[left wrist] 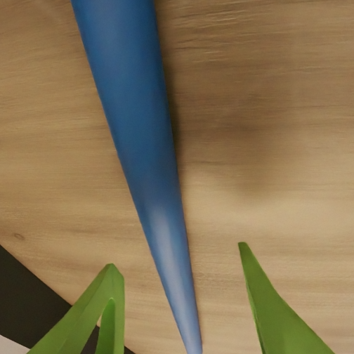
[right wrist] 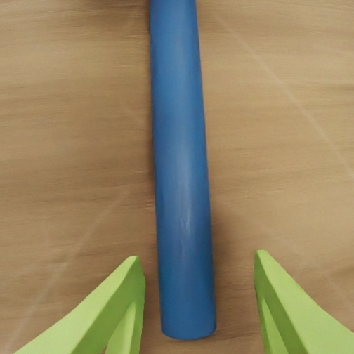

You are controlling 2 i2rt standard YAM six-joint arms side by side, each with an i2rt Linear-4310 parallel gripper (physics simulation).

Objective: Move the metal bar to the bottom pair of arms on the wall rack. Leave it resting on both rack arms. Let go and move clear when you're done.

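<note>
The metal bar (left wrist: 142, 150) (right wrist: 180, 150) is a long blue tube that lies over the wooden surface. In the left wrist view it runs from the top down to the lower middle, narrowing with distance. In the right wrist view its near end shows at the bottom. My left gripper (left wrist: 176, 261) is open, its green fingers standing on either side of the bar's line with gaps. My right gripper (right wrist: 196, 266) is open, its fingers on either side of the bar near that end, apart from it. The wall rack and its arms do not show in either view.
The wooden table top (left wrist: 280, 150) (right wrist: 75, 150) fills most of both views. Its edge crosses the lower left of the left wrist view, with a dark area (left wrist: 25, 285) beyond it. A soft shadow falls on the wood right of the bar there.
</note>
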